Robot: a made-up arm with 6 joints.
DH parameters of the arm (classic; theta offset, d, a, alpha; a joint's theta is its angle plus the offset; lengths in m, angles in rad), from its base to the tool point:
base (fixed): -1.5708 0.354 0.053 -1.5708
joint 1: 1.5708 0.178 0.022 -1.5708
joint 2: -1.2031 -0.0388 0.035 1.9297
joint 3: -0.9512 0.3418 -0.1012 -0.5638
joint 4: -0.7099 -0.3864 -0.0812 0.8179
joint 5: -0.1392 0 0.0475 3.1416
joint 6: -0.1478 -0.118 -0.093 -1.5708
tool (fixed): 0 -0.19 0 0
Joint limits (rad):
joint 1: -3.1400..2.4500
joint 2: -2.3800..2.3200
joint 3: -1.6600..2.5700
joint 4: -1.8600..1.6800
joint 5: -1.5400..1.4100
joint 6: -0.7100..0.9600
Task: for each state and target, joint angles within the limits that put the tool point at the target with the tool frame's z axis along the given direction. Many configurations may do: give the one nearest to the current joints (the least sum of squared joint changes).
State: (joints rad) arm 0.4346 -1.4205 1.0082 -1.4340 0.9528 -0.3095
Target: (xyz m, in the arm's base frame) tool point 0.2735 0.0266 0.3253 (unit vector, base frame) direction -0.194 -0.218 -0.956
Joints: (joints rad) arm 0.8621 -2.0667 0.9665 -1.3854 1.0510 -0.6108
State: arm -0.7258 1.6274 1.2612 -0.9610 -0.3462 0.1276
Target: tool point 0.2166 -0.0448 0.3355 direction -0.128 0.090 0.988
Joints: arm -0.7302 1.5771 0.9270 -1.1593 0.2470 -0.5011
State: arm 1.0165 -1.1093 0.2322 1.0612 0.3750 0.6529
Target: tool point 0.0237 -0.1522 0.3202 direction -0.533 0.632 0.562
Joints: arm 1.4981 -1.1877 -0.4289 0.6130 0.1435 0.8693
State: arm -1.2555 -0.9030 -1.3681 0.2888 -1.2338 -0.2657
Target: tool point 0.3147 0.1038 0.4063 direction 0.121 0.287 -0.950
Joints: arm -1.2483 -0.5339 -1.6600 -0.0291 -0.5100 -0.3599
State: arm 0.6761 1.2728 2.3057 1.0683 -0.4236 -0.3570
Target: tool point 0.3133 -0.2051 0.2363 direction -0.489 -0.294 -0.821
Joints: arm 0.7655 0.5893 1.9358 0.4028 -0.2328 0.4752
